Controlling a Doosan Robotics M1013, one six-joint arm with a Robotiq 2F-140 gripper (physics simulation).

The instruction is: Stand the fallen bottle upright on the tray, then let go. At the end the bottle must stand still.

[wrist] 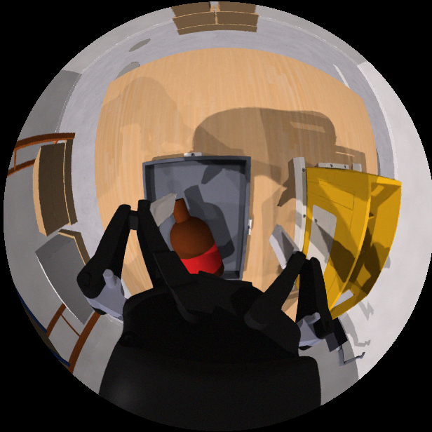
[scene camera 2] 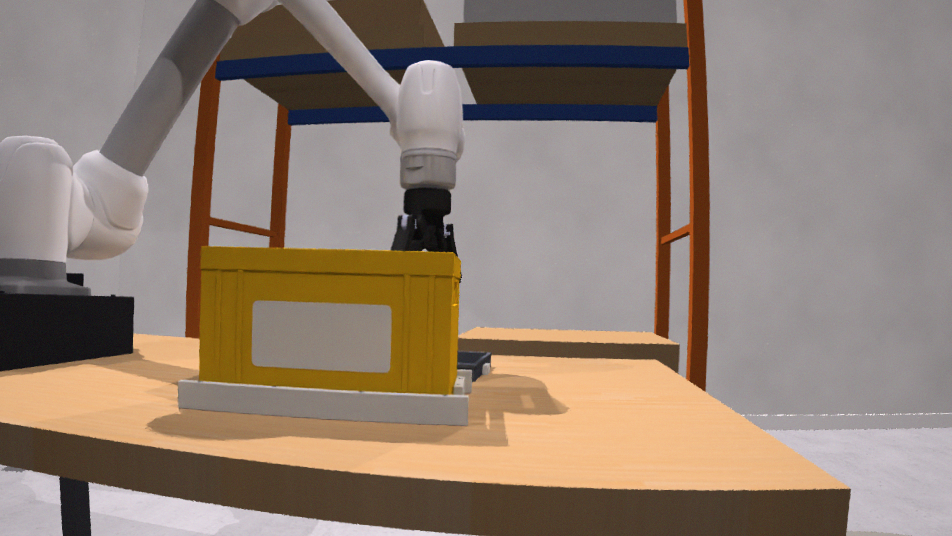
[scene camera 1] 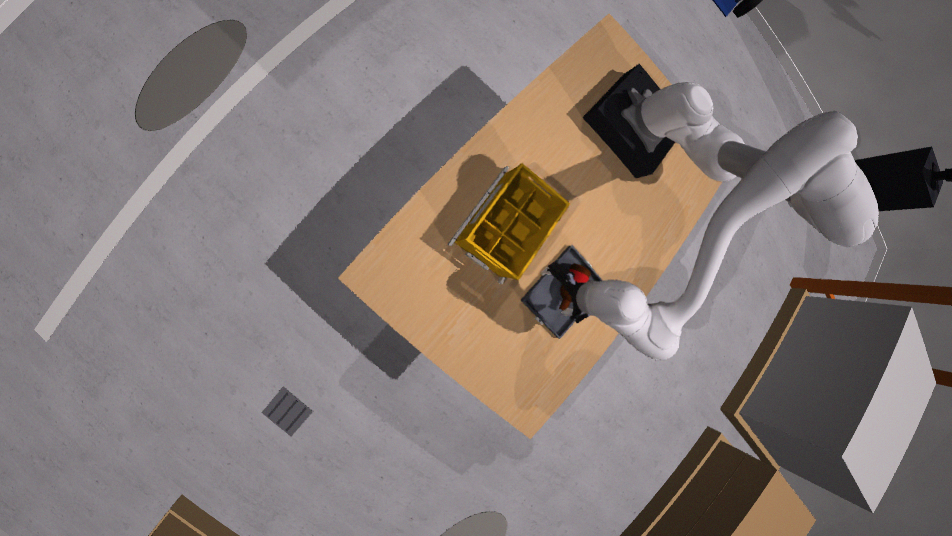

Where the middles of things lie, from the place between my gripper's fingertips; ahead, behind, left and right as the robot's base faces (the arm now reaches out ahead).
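Labels:
Picture my gripper 7 cm above the dark grey tray (scene camera 1: 544, 298), 4 cm past it and 5 cm to the right of it. Measured from my hand, the brown bottle (wrist: 190, 237) is 4 cm below, 6 cm behind and 5 cm to the left, and the pale rail (scene camera 2: 407, 408) is 7 cm below, 1 cm behind and 35 cm to the right. The yellow crate (scene camera 1: 512, 224) is 1 cm above my hand, 3 cm behind it and 26 cm to the right of it.

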